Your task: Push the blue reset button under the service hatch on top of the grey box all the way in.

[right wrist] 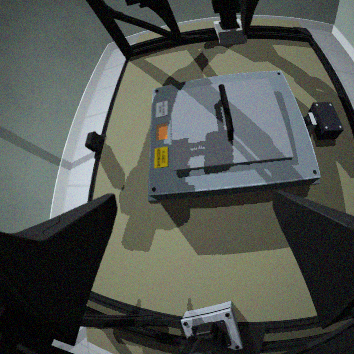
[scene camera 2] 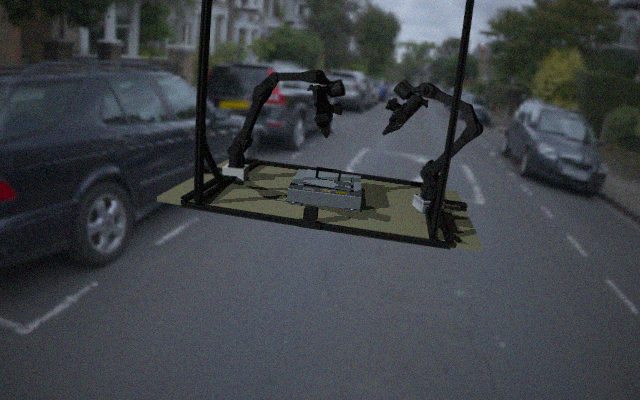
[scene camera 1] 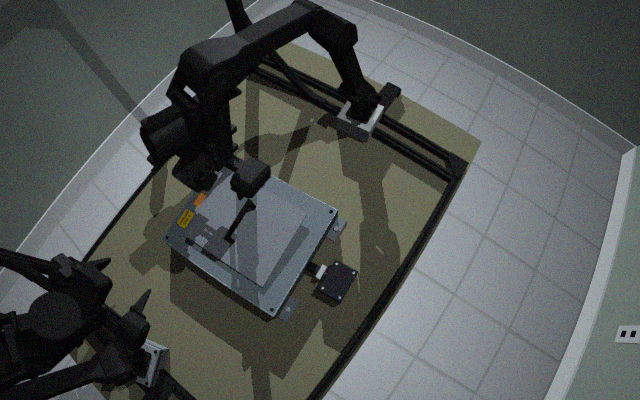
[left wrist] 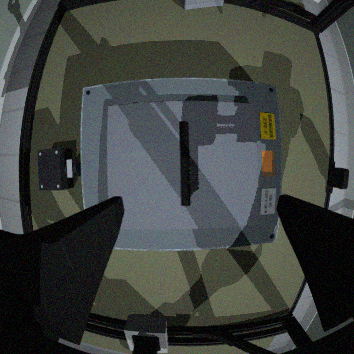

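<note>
The grey box [scene camera 1: 225,271] [scene camera 2: 325,200] [left wrist: 95,150] [right wrist: 225,187] stands on the table. Its hatch [scene camera 1: 280,225] [left wrist: 145,205] [right wrist: 255,125] lies down flat over the top, with a black bar handle [scene camera 1: 240,220] [left wrist: 185,165] [right wrist: 226,112] across it. The blue button does not show in any view; the hatch covers that area. My left gripper [scene camera 2: 326,135] [left wrist: 203,204] is open and empty, high above the box and pointing down. My right gripper [scene camera 1: 128,276] [scene camera 2: 385,133] [right wrist: 197,200] is open and empty, raised and tilted, off to the box's side.
A small black box [scene camera 1: 339,281] [left wrist: 48,170] [right wrist: 326,121] sits beside the grey box, joined to it by a short connector. A yellow label [scene camera 1: 185,218] [left wrist: 267,125] [right wrist: 161,157] and an orange patch [left wrist: 268,162] [right wrist: 162,132] mark the opposite edge. A black frame [scene camera 2: 375,234] borders the table. Shadows cross the hatch.
</note>
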